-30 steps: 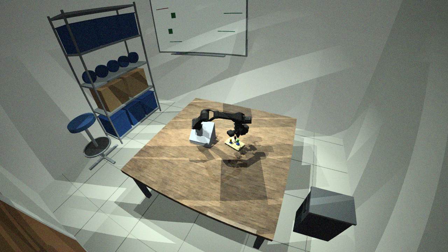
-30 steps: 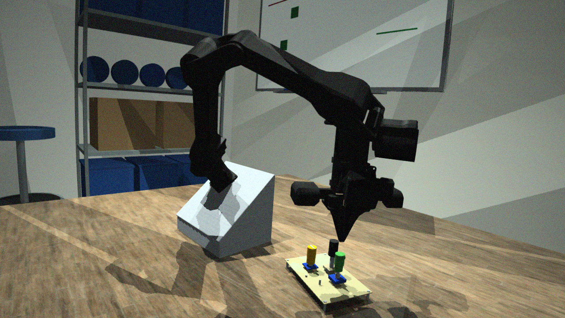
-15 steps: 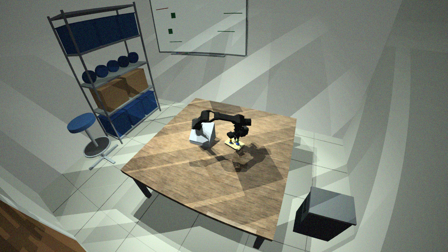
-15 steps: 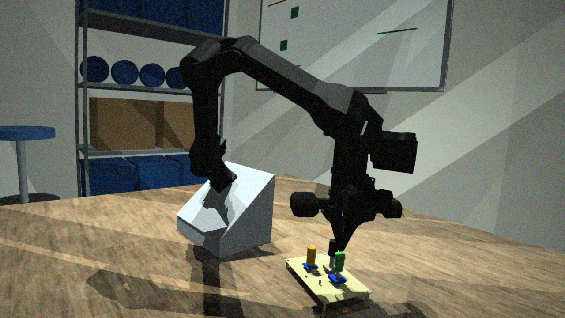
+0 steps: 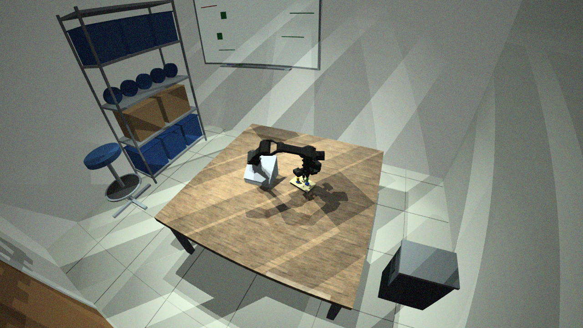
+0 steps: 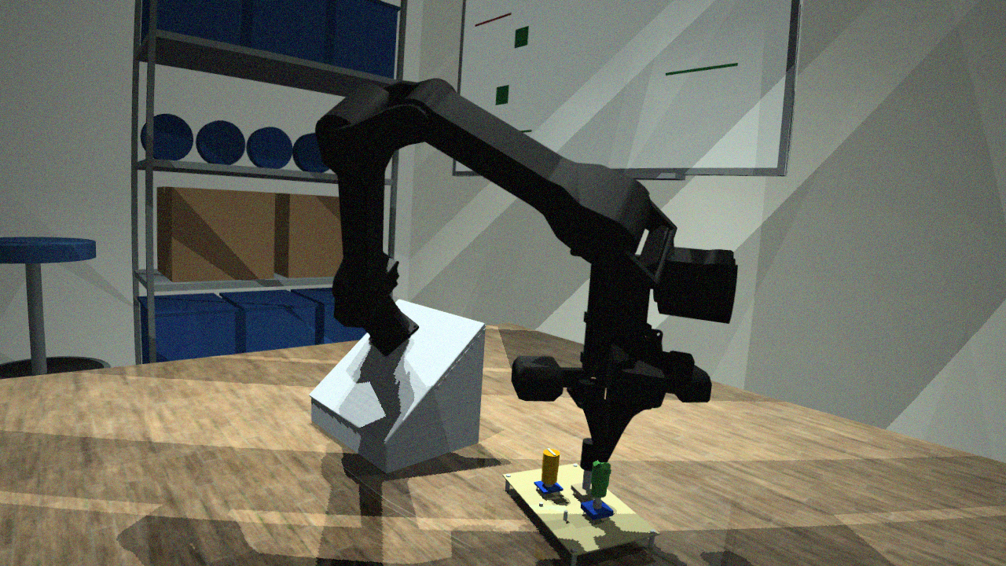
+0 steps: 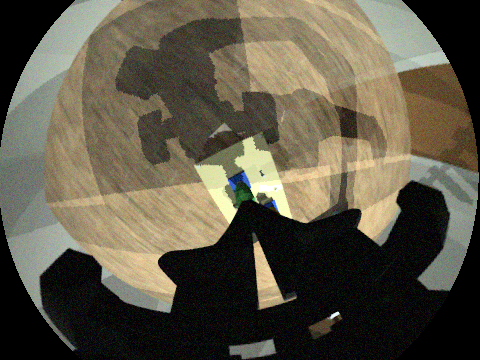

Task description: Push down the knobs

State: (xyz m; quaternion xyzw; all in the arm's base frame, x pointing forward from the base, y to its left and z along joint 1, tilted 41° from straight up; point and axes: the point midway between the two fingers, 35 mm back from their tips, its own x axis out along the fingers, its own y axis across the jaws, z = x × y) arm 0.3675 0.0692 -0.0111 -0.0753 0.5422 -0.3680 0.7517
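The green knob is 20 mm below my gripper tip. From my gripper tip the other things lie so: yellow knob: 60 mm behind, 10 mm to the right, 30 mm below.
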